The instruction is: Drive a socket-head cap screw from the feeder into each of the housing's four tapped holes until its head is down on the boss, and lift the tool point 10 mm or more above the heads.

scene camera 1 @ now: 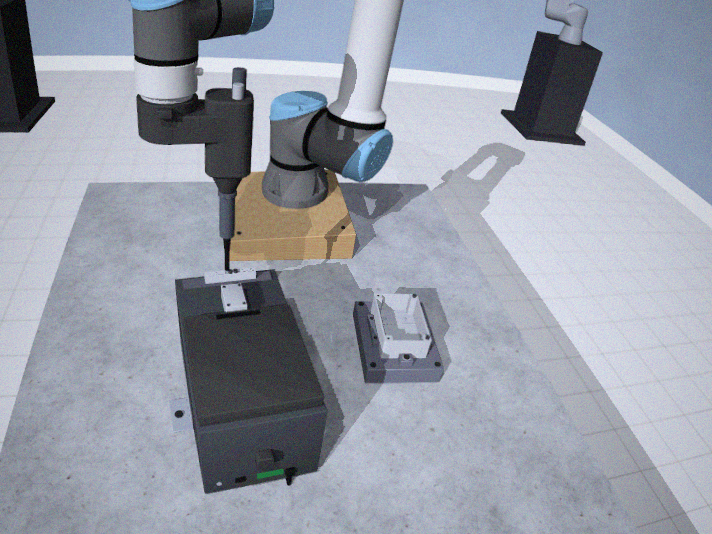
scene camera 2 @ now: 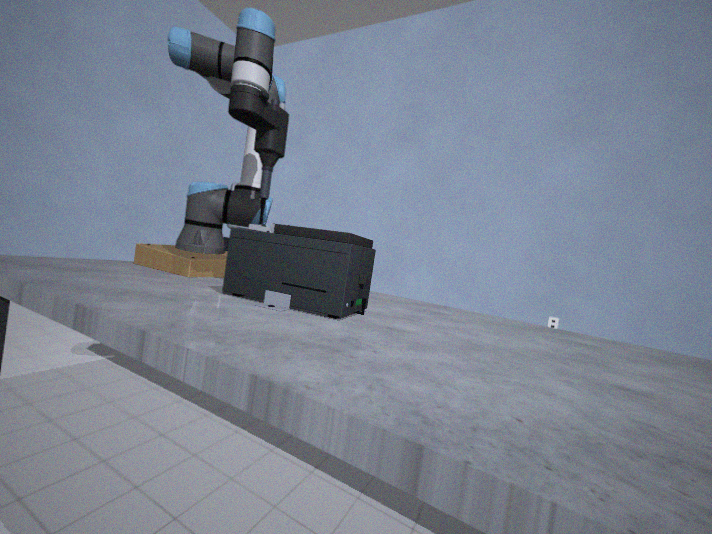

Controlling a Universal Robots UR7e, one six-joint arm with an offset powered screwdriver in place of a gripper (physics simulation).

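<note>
The screwdriver (scene camera 1: 227,269) (scene camera 2: 263,222) points straight down, with its tip at the light rail (scene camera 1: 214,278) on the back end of the dark feeder (scene camera 1: 253,362) (scene camera 2: 287,267). Small dark screw heads (scene camera 1: 235,270) show at the rail beside the tip. Whether a screw is on the bit is too small to tell. The white open-topped housing (scene camera 1: 407,348) sits upright in a dark fixture (scene camera 1: 402,375), to the right of the feeder in scene camera 1. Dark spots show at its corners; I cannot tell holes from screw heads. The housing does not show in scene camera 2.
The arm's base stands on a wooden block (scene camera 1: 293,248) (scene camera 2: 166,261) behind the feeder. A small light plate (scene camera 1: 179,415) (scene camera 2: 277,300) lies against the feeder's side. All stand on the grey table (scene camera 1: 488,448) (scene camera 2: 460,373). Dark pedestals (scene camera 1: 554,86) stand on the floor beyond.
</note>
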